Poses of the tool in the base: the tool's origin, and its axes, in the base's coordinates. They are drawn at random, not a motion.
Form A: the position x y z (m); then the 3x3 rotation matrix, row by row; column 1 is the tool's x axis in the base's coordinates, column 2 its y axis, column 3 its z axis. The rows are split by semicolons.
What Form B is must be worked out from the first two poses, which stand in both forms.
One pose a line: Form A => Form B
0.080 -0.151 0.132; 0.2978 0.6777 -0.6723; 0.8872 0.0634 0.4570; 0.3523 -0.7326 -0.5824 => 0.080 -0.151 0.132 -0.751 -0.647 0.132 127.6
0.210 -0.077 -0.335; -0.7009 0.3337 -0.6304; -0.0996 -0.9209 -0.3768; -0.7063 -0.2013 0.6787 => 0.210 -0.077 -0.335 0.371 0.160 -0.915 166.3
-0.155 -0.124 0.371; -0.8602 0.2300 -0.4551; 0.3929 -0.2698 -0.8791; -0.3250 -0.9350 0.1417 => -0.155 -0.124 0.371 -0.259 -0.603 0.755 173.8
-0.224 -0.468 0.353; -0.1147 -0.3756 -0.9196; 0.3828 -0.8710 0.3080; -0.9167 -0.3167 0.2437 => -0.224 -0.468 0.353 -0.636 -0.003 0.772 150.6
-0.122 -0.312 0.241; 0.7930 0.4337 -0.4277; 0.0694 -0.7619 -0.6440; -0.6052 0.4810 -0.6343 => -0.122 -0.312 0.241 0.941 0.148 -0.305 143.3
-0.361 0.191 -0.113; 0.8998 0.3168 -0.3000; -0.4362 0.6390 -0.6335; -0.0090 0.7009 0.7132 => -0.361 0.191 -0.113 0.856 -0.187 -0.483 51.2
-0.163 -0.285 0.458; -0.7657 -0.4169 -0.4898; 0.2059 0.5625 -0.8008; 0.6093 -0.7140 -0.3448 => -0.163 -0.285 0.458 0.069 -0.868 0.492 140.7
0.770 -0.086 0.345; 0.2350 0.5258 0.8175; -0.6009 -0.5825 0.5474; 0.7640 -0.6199 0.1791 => 0.770 -0.086 0.345 -0.719 0.033 -0.694 125.7
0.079 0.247 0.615; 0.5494 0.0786 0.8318; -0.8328 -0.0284 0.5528; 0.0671 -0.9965 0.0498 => 0.079 0.247 0.615 -0.793 0.391 -0.467 102.4
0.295 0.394 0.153; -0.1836 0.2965 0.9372; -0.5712 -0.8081 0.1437; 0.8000 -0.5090 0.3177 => 0.295 0.394 0.153 -0.596 0.125 -0.793 146.8
